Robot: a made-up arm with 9 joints. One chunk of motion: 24 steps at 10 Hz.
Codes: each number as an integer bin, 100 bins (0 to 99) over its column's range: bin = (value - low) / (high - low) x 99, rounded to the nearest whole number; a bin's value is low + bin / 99 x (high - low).
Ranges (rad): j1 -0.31..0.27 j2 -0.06..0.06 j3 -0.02..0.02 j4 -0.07..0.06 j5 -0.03..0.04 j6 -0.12..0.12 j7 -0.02..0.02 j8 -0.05..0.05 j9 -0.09..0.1
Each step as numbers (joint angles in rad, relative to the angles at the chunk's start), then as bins.
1 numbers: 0.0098 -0.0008 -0.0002 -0.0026 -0.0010 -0.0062 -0.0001 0.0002 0.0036
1 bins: 55 49 49 51 41 47 49 50 49
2 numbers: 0.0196 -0.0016 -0.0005 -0.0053 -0.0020 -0.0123 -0.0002 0.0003 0.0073
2 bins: 56 48 48 49 40 44 49 50 51
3 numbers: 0.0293 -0.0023 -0.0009 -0.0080 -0.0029 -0.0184 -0.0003 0.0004 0.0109
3 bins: 58 48 47 47 38 42 49 50 53
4 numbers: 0.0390 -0.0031 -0.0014 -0.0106 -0.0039 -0.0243 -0.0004 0.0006 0.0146
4 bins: 60 47 46 45 37 39 49 50 55
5 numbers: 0.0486 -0.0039 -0.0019 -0.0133 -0.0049 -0.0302 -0.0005 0.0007 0.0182
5 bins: 61 46 45 43 35 37 48 50 56
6 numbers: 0.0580 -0.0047 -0.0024 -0.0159 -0.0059 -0.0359 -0.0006 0.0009 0.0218
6 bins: 63 46 44 41 34 35 48 50 58
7 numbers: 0.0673 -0.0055 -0.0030 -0.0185 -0.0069 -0.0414 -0.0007 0.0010 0.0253
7 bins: 64 45 42 39 33 32 48 50 60
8 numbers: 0.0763 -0.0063 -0.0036 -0.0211 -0.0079 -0.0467 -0.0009 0.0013 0.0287
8 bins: 66 44 41 37 31 30 47 51 62
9 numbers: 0.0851 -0.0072 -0.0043 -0.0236 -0.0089 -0.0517 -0.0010 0.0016 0.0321
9 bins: 67 44 39 35 30 28 47 51 64
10 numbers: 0.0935 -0.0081 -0.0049 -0.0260 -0.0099 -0.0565 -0.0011 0.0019 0.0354
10 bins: 69 43 37 34 28 26 47 51 65
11 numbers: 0.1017 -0.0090 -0.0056 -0.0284 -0.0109 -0.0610 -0.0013 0.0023 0.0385
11 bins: 70 42 36 32 27 24 46 52 67
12 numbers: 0.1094 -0.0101 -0.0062 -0.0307 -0.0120 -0.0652 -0.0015 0.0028 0.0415
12 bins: 72 41 34 30 25 23 46 52 69
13 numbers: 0.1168 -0.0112 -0.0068 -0.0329 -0.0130 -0.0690 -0.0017 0.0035 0.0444
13 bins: 73 40 33 28 24 21 45 53 70
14 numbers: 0.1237 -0.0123 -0.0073 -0.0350 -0.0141 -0.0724 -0.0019 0.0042 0.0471
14 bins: 74 39 31 27 22 20 45 54 71
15 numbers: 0.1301 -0.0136 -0.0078 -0.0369 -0.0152 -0.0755 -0.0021 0.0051 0.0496
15 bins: 75 38 30 25 21 18 44 55 73
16 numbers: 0.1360 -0.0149 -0.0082 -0.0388 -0.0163 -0.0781 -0.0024 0.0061 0.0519
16 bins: 76 37 29 24 19 17 44 56 74
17 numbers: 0.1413 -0.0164 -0.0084 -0.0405 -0.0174 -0.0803 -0.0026 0.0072 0.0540
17 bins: 77 36 29 22 18 16 43 57 75
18 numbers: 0.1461 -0.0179 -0.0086 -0.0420 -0.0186 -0.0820 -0.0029 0.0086 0.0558
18 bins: 78 35 28 21 16 16 42 58 76
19 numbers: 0.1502 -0.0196 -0.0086 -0.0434 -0.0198 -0.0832 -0.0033 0.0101 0.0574
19 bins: 79 33 28 20 14 15 41 59 77
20 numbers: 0.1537 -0.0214 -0.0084 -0.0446 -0.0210 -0.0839 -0.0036 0.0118 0.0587
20 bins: 79 32 29 19 13 15 41 61 77
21 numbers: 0.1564 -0.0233 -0.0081 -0.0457 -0.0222 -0.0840 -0.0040 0.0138 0.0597
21 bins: 80 30 29 19 11 15 40 63 78
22 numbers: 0.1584 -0.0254 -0.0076 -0.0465 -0.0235 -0.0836 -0.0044 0.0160 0.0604
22 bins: 80 29 31 18 9 15 39 65 78
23 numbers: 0.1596 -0.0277 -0.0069 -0.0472 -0.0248 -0.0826 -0.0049 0.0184 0.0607
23 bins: 80 27 32 17 7 15 37 68 79
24 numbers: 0.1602 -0.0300 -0.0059 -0.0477 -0.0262 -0.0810 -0.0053 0.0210 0.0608
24 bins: 80 25 35 17 5 16 36 70 79
